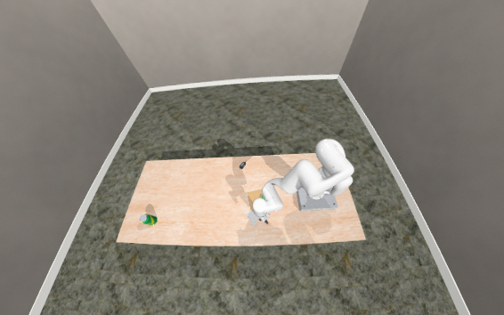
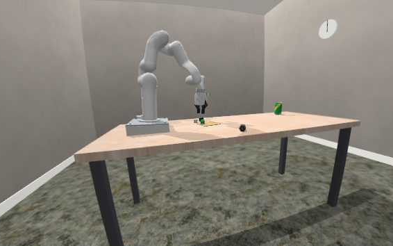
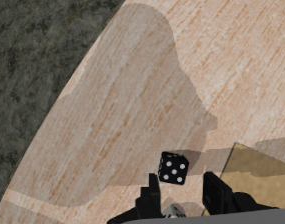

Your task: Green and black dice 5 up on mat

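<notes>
Right now my hand is 70 mm above the black die. Round my hand: white die (70 mm below, 50 mm to the right, 50 mm behind); green die (140 mm to the right, 70 mm below, 10 mm behind); tan mat (130 mm to the right, 80 mm below, 40 mm ahead).
</notes>
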